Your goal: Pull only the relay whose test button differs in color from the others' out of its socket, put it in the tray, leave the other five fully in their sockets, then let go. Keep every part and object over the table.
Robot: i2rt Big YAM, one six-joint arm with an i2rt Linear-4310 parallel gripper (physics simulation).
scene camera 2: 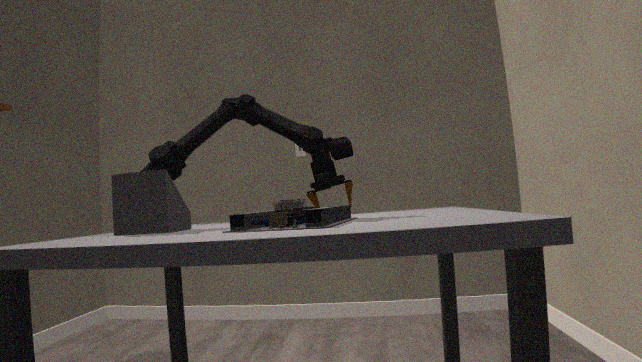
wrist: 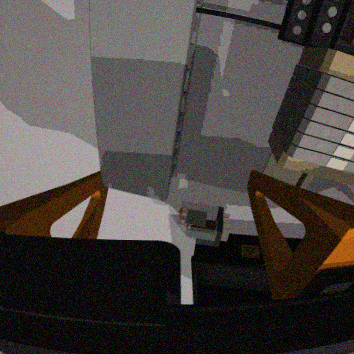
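Seen in the pictures: gripper, fingertip midpoint: (wrist: 177,178); arm's base at its link origin: (scene camera 2: 144,190).
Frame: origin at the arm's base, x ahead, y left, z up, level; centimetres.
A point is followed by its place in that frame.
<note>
My gripper (scene camera 2: 333,205) @[x 59.1, y 3.3, z -10.5 cm] (wrist: 177,178) @[x 59.1, y 3.3, z -10.5 cm] is open, with nothing between its orange fingers. It is low over the right end of the dark-sided panel assembly (scene camera 2: 290,219) @[x 47.9, y -20.8, z -11.1 cm]. In the wrist view, a small clear-cased part (wrist: 200,220) @[x 57.9, y 7.9, z -11.3 cm] with a grey block inside and an orange-red spot at its left end shows below the fingertip line, nearer the right finger. I cannot tell whether it is a relay. In the scene view, a row of clear parts (scene camera 2: 290,204) @[x 47.6, y -16.0, z -7.6 cm] stands up from the assembly, left of the fingers. Their button colors cannot be read. The tray cannot be made out.
In the wrist view, a pale ribbed block (wrist: 325,115) @[x 51.9, y -1.3, z -8.6 cm] with tan ends is at the right. Black terminal blocks (wrist: 314,22) @[x 52.1, y -4.8, z -10.6 cm] are at the top right. A black box with a yellow label (wrist: 250,251) @[x 53.6, y 11.9, z -11.3 cm] is low by the right finger. The grey arm base (scene camera 2: 145,205) @[x 3.3, y -5.7, z -4.9 cm] stands on the table (scene camera 2: 430,217) @[x 81.8, y -18.7, z -13.3 cm].
</note>
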